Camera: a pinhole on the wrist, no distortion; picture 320 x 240 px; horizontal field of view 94.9 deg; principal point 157.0 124.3 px. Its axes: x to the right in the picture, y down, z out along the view. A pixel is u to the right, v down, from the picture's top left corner.
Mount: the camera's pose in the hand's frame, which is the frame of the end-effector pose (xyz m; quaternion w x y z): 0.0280 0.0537 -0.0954 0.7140 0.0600 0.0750 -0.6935
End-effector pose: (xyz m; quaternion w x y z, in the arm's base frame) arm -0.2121 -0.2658 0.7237 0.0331 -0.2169 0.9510 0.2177
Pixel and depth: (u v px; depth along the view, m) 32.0 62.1 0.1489
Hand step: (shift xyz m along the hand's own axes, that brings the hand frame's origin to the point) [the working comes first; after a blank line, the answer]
In the camera's frame: -0.1267 -0.0631 0.1489

-0.0349 0.1479 0.0760
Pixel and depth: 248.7 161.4 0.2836
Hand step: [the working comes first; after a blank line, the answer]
In the camera's frame: 0.1771 0.0716 0.2836

0.1111 -0.1717 0.1480
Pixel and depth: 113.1 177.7 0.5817
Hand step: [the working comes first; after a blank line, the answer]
In the camera's frame: -0.1739 0.2115 0.5817

0.2486 0.1205 0.5048
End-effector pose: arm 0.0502 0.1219 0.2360 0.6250 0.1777 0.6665 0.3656
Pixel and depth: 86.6 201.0 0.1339
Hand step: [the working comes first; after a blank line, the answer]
In the camera's frame: -0.0642 0.0699 0.1339

0.0994 0.0934 0.0470
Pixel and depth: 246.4 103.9 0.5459
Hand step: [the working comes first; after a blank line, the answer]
In the camera's frame: 0.3323 -0.0758 0.5459

-0.0258 -0.3783 0.3786
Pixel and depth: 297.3 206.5 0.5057
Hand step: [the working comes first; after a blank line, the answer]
In the camera's frame: 0.4831 0.2830 0.5057

0.3359 -0.5076 0.3038
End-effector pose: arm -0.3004 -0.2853 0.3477 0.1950 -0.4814 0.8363 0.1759
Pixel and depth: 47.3 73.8 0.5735
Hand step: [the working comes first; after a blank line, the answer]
In the camera's frame: -0.4284 -0.1972 0.5735

-0.1669 0.3592 0.5527
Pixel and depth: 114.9 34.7 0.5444
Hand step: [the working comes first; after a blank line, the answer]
In the camera's frame: -0.1561 -0.3321 0.5444

-0.2951 0.0933 0.4747
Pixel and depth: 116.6 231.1 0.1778
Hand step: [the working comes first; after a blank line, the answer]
In the camera's frame: -0.0489 0.1293 0.1778

0.1601 0.0720 0.0861
